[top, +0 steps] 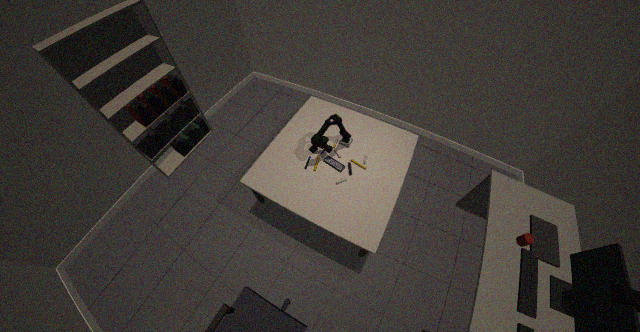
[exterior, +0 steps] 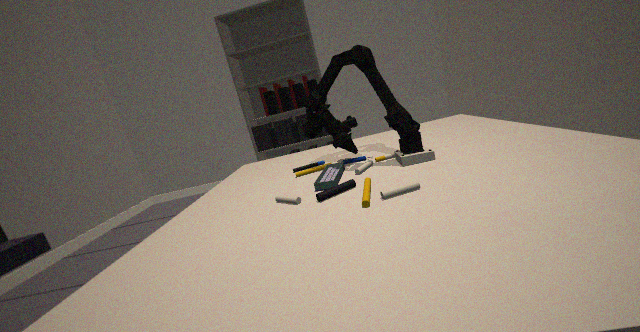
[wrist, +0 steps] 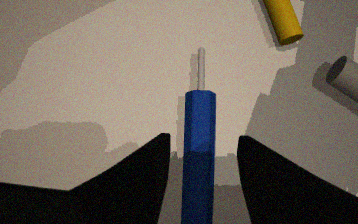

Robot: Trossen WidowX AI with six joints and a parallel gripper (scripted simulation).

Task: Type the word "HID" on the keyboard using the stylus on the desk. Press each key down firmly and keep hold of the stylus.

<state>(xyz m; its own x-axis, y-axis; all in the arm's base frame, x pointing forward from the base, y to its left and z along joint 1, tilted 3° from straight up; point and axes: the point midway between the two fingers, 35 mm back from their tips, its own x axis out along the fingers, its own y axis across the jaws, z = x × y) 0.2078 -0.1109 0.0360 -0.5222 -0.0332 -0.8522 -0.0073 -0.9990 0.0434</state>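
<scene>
Right now my gripper tip is 30 mm above the blue stylus and 20 mm past it. Also, from my gripper tip: black cylinder (310 mm to the left, 60 mm ahead, 20 mm below).
</scene>
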